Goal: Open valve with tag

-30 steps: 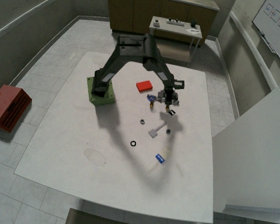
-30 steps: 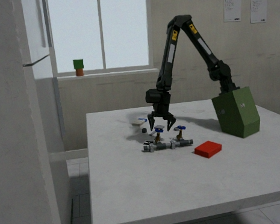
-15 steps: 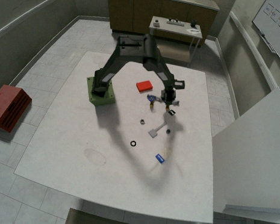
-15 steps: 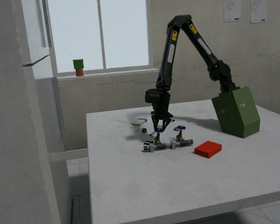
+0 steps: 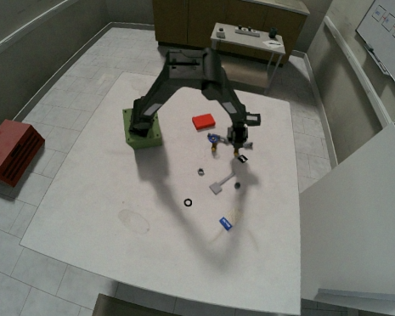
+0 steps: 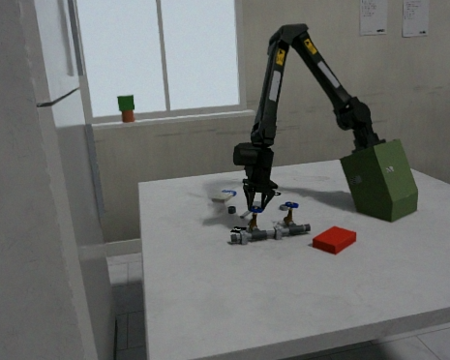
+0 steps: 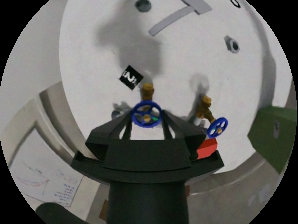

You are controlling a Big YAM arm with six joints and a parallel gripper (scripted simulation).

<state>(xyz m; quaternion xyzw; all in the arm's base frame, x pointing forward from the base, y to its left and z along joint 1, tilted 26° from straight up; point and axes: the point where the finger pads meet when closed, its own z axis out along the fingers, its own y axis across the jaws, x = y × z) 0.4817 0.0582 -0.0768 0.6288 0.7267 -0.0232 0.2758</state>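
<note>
Right now the small black tag is 8 cm below my hand, 5 cm ahead of it and 3 cm to the right of it. Round my hand: grey paddle-shaped tool 20 cm to the right, 8 cm below, 5 cm behind; red block 20 cm behind, 17 cm to the left, 7 cm below; blue card 37 cm to the right, 8 cm below, 2 cm ahead.
</note>
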